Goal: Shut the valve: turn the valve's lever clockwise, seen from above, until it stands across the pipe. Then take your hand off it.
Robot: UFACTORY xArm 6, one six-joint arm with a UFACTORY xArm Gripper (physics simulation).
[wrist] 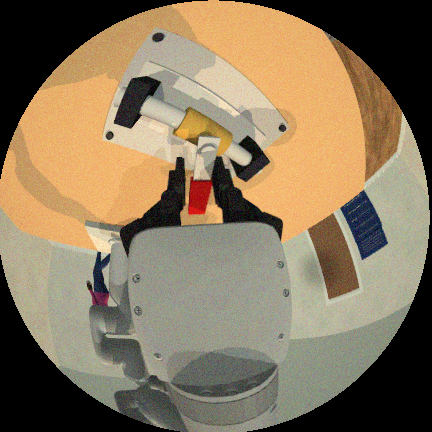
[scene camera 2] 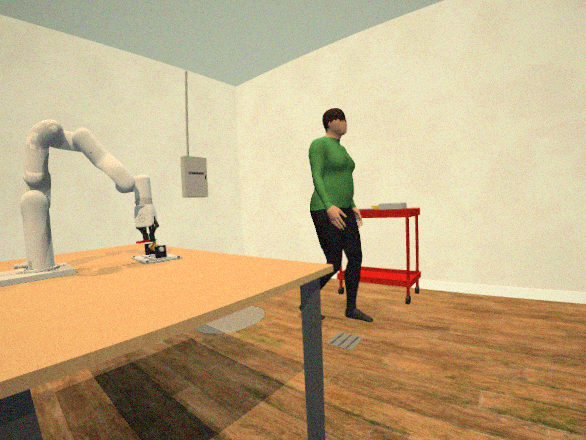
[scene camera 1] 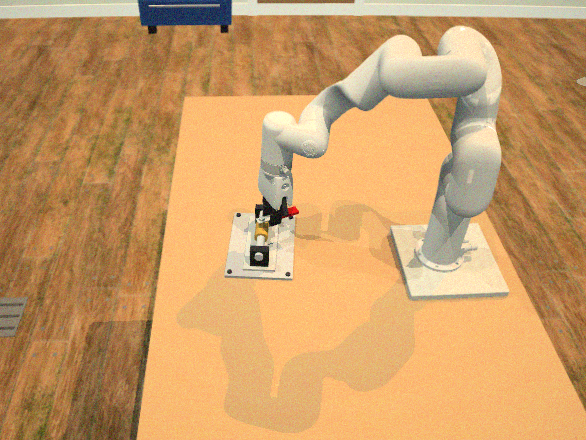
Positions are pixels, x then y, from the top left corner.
Scene:
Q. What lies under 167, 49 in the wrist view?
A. A base plate.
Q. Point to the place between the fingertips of the gripper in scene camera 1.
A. At 271, 220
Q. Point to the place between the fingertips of the gripper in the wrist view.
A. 198, 166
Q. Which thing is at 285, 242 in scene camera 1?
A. A base plate.

